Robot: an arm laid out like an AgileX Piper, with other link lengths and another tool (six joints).
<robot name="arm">
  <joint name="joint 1" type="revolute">
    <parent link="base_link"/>
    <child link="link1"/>
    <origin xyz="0 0 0.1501" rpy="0 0 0"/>
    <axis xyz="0 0 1"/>
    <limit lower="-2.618" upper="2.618"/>
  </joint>
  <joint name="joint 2" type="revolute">
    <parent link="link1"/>
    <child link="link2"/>
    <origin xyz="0 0 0" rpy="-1.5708 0 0"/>
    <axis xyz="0 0 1"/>
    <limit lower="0" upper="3.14"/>
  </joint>
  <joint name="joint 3" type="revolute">
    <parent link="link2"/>
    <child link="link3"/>
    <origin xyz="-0.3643 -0.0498 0" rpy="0 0 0"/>
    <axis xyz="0 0 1"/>
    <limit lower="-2.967" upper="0"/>
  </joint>
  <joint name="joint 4" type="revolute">
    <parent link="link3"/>
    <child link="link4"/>
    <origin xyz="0.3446 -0.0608 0" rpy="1.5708 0 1.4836"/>
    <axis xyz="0 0 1"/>
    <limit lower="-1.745" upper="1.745"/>
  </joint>
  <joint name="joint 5" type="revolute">
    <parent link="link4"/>
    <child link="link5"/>
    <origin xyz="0 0 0" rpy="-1.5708 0 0"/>
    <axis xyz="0 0 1"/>
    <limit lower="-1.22" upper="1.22"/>
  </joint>
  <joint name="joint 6" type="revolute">
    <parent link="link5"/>
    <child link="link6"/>
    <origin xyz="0 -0.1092 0" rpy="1.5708 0 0"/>
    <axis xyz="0 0 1"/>
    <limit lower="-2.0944" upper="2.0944"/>
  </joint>
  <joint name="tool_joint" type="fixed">
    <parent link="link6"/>
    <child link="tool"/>
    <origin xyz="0.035 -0.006 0.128" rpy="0 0.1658 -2.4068"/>
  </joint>
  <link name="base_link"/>
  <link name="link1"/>
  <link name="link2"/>
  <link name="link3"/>
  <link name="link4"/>
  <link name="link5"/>
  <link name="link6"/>
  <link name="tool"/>
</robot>
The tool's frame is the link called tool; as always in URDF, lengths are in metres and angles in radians.
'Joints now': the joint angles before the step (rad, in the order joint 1, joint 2, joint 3, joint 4, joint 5, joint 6). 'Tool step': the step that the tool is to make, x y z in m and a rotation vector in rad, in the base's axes. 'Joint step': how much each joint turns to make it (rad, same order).
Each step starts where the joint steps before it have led.
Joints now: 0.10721 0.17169 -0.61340 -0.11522 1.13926 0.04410
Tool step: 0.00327 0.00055 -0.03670 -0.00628 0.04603 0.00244
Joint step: -0.00008 -0.02359 0.09397 0.00006 -0.02411 -0.00008
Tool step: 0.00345 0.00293 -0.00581 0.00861 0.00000 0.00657
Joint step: 0.00014 -0.00001 0.01899 0.01044 -0.02000 0.00014
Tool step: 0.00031 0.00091 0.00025 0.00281 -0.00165 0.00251
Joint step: -0.00015 0.00001 0.00000 0.00406 -0.00208 -0.00122
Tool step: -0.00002 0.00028 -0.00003 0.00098 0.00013 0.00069
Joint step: 0.00006 -0.00001 -0.00001 0.00124 0.00003 -0.00017
